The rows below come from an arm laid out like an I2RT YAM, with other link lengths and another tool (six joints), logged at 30 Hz.
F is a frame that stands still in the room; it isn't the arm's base.
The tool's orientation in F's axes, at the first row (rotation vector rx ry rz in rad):
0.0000, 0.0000, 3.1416
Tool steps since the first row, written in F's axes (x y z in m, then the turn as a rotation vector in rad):
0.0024, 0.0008, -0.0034, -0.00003, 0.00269, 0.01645
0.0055, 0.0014, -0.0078, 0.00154, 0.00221, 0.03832
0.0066, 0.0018, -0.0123, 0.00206, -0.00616, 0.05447
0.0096, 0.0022, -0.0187, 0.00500, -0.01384, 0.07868
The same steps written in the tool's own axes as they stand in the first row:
-0.0024, -0.0008, -0.0034, 0.00003, -0.00269, 0.01645
-0.0055, -0.0014, -0.0078, -0.00154, -0.00221, 0.03832
-0.0066, -0.0018, -0.0123, -0.00206, 0.00616, 0.05447
-0.0096, -0.0022, -0.0187, -0.00500, 0.01384, 0.07868

